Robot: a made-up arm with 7 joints. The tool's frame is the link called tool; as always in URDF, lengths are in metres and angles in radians. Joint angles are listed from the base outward. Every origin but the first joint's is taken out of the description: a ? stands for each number. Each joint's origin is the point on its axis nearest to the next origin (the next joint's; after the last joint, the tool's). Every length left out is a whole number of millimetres.
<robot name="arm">
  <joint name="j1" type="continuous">
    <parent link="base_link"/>
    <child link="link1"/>
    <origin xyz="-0.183 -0.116 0.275" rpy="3.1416 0 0"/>
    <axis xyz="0 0 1"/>
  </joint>
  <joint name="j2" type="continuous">
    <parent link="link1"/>
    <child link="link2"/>
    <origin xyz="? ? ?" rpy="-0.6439 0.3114 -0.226"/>
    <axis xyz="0 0 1"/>
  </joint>
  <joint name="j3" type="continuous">
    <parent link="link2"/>
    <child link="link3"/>
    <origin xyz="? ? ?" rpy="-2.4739 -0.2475 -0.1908"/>
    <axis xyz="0 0 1"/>
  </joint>
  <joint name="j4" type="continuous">
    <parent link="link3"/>
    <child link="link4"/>
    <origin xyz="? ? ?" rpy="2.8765 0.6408 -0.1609"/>
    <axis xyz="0 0 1"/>
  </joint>
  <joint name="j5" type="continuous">
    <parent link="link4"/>
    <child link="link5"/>
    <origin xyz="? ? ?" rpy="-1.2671 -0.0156 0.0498"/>
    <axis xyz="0 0 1"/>
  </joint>
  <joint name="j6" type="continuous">
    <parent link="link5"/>
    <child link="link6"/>
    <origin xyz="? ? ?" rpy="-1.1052 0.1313 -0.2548"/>
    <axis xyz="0 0 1"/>
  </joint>
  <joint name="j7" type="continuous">
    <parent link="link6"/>
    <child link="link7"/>
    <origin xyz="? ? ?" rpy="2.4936 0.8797 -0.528"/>
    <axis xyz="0 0 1"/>
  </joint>
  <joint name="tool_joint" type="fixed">
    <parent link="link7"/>
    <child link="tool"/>
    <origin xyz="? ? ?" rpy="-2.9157 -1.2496 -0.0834"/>
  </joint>
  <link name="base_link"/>
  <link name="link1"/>
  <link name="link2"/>
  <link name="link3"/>
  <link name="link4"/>
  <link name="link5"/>
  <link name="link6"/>
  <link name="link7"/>
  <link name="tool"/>
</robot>
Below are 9 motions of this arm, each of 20 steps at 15 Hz.
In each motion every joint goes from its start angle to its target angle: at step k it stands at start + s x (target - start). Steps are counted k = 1, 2, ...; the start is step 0. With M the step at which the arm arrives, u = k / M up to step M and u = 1 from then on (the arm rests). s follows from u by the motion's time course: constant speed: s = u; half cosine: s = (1 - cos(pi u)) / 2; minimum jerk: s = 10 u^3 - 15 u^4 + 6 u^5.
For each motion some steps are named. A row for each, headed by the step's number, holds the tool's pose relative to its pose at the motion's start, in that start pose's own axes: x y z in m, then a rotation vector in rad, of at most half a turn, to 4 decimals.
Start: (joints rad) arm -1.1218 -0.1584 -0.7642 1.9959 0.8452 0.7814 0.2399
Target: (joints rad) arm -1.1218 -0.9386 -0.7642 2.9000 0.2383 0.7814 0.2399
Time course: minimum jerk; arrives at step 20
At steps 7, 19, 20:
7: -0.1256 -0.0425 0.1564 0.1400 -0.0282 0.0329
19: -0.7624 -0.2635 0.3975 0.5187 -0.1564 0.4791
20: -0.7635 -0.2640 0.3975 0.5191 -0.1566 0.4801

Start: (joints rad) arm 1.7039 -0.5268 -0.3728 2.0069 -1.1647 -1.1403 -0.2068
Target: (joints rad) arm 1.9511 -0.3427 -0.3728 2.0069 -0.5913 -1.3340 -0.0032
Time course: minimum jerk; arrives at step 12
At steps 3, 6, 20:
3: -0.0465 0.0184 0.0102 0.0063 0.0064 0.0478
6: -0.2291 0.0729 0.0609 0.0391 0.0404 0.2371
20: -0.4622 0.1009 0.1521 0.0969 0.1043 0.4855

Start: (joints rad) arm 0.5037 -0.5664 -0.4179 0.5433 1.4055 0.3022 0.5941
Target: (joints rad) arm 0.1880 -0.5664 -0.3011 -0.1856 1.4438 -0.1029 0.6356
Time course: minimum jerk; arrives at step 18
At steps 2, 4, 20:
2: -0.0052 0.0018 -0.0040 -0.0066 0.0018 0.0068
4: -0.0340 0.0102 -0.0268 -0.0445 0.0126 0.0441
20: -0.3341 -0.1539 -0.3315 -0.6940 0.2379 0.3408

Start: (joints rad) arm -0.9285 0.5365 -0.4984 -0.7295 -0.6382 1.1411 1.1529
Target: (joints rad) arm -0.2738 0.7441 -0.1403 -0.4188 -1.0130 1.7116 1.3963
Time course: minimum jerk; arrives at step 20
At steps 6, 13, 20:
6: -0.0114 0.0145 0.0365 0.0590 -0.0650 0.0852
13: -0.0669 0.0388 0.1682 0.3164 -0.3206 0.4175
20: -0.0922 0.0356 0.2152 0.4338 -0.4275 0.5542

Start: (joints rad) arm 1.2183 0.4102 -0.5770 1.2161 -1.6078 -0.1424 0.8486
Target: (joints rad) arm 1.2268 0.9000 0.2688 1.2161 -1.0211 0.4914 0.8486
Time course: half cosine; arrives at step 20
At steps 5, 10, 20:
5: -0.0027 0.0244 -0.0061 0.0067 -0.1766 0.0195
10: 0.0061 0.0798 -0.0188 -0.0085 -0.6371 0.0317
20: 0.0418 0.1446 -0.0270 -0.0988 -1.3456 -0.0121

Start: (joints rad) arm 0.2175 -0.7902 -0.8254 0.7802 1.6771 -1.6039 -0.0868
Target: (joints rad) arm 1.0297 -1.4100 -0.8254 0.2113 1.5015 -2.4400 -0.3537
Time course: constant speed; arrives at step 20
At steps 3, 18, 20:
3: -0.0063 -0.0723 0.0133 0.1040 0.0658 -0.0211
18: -0.0858 -0.4976 -0.0304 0.8155 0.2295 -0.1251
20: -0.1065 -0.5542 -0.0552 0.9274 0.2258 -0.1407

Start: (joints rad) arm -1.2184 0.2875 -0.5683 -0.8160 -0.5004 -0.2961 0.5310
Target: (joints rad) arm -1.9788 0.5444 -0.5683 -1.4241 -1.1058 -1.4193 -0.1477
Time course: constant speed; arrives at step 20
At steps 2, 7, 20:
2: 0.0603 -0.0309 0.0204 0.0404 0.0911 -0.1030
7: 0.1960 -0.1526 0.0798 0.2230 0.2875 -0.3217
20: 0.2885 -0.7040 0.2043 1.0415 0.3174 -0.6202

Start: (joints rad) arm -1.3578 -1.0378 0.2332 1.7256 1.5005 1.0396 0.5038
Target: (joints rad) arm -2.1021 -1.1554 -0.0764 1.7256 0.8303 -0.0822 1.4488
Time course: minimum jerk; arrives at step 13
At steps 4, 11, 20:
4: -0.0385 0.0135 0.1274 0.2641 0.1369 0.0153
11: -0.2719 -0.0666 0.6727 1.2418 0.9962 -0.2939
20: -0.2817 -0.0729 0.6883 1.2662 1.0319 -0.3174

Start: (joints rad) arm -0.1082 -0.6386 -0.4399 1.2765 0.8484 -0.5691 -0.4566
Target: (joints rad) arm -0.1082 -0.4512 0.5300 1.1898 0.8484 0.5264 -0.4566
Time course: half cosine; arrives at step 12
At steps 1, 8, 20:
1: 0.0041 0.0105 -0.0045 -0.0290 0.0021 -0.0139
8: 0.1456 0.3103 -0.2964 -1.3050 -0.1000 -0.5395
20: 0.1740 0.3505 -0.4036 -1.7376 -0.2343 -0.6912

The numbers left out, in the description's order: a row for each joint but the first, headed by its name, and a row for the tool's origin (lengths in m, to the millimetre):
j2: 0.125 0.094 0
j3: 0.037 0.145 0
j4: -0.256 -0.442 0
j5: 0.137 -0.5 0
j6: -0.069 -0.282 0
j7: 0.034 0.079 0
tool: -0.032 -0.043 0

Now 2 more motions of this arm.
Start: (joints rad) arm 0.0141 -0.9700 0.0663 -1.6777 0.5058 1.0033 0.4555
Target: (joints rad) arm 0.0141 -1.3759 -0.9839 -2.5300 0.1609 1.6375 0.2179
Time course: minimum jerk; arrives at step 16
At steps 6, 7, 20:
6: -0.0536 0.0669 0.0404 -0.2449 -0.1853 0.0666
7: -0.0691 0.0847 0.0606 -0.3400 -0.2585 0.0788
20: -0.0895 0.0947 0.2215 -0.8683 -0.6101 0.0185

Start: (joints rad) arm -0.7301 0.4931 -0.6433 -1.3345 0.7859 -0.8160 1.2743
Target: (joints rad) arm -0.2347 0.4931 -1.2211 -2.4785 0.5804 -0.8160 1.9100
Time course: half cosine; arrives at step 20
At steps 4, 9, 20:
4: 0.0300 0.0016 -0.0488 0.0080 -0.0150 -0.0048
9: 0.1153 0.0391 -0.1961 0.0653 -0.1052 0.0174
20: 0.1754 0.2453 -0.3474 0.3487 -0.3367 0.1894

